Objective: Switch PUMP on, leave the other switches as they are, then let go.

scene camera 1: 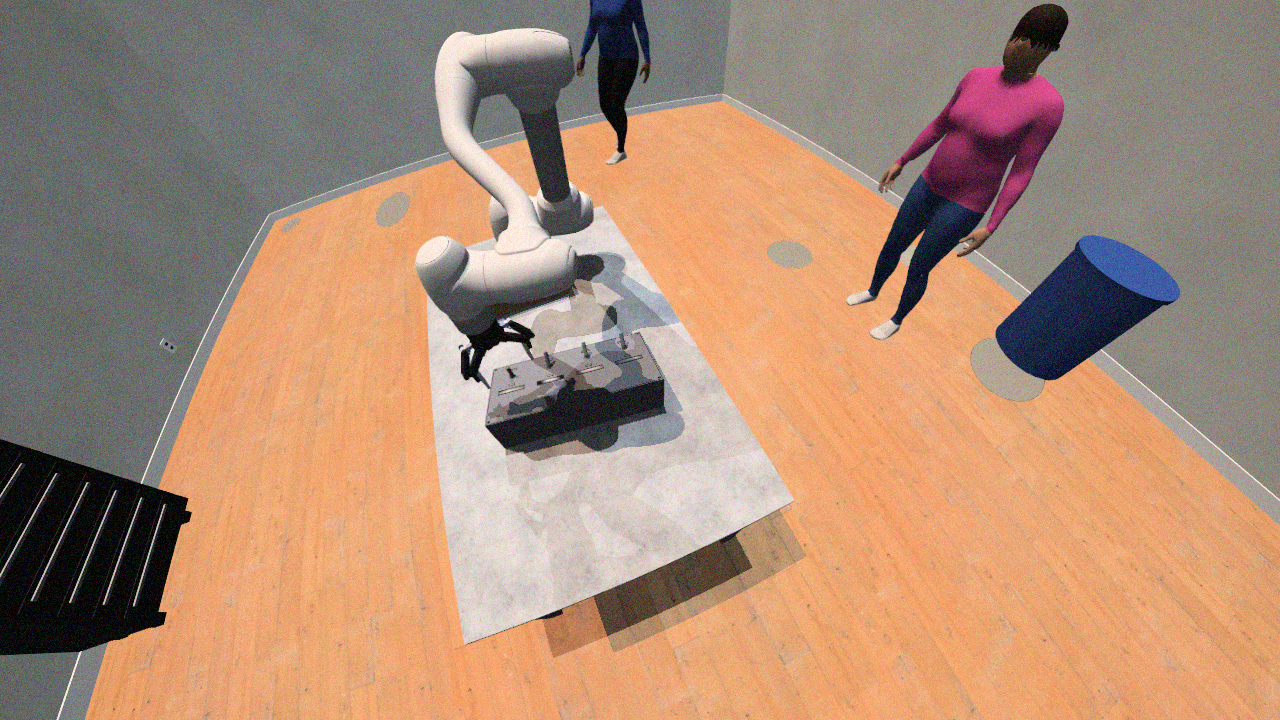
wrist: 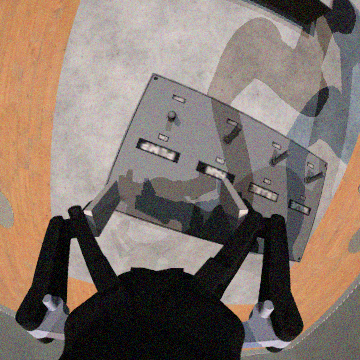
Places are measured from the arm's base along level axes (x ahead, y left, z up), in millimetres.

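Where they show: gripper, between the fingertips: (scene camera 1: 508,370) (wrist: 168,189).
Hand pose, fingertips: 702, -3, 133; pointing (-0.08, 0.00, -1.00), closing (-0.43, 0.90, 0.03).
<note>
After its pixels a point has its place, as x, y, z.
A grey switch box (scene camera 1: 572,420) {800, 125, -31} (wrist: 130,160) {719, -74, 27} stands on the table with four levers. The PUMP lever (scene camera 1: 511,372) {616, -35, 11} (wrist: 171,116) {618, -37, 38} is at the end of the row. It looks shorter than the others and leans toward its ON label (wrist: 163,137) {658, -36, 6}. The FAN lever (scene camera 1: 548,359) {599, 84, 13} (wrist: 232,134) {597, 78, 15}, BRAKE lever (scene camera 1: 585,349) {592, 201, 14} (wrist: 280,157) {589, 196, 15} and VALVE lever (scene camera 1: 622,340) {587, 319, 13} (wrist: 315,176) {582, 314, 14} lean toward their OFF labels. My gripper (scene camera 1: 507,368) {702, -3, 133} (wrist: 168,189) {702, -3, 133} is wide open and empty, near the box's PUMP end, apart from the PUMP lever in the wrist view.
The pale table (scene camera 1: 626,528) {1114, 211, -96} (wrist: 95,65) {571, -264, -96} carries the arm's base and a second box, partly hidden behind the arm. A person in pink (scene camera 1: 993,134) and a blue barrel (scene camera 1: 1078,313) are to the right. Another person (scene camera 1: 617,80) stands behind. A black slatted structure (scene camera 1: 174,537) is at left.
</note>
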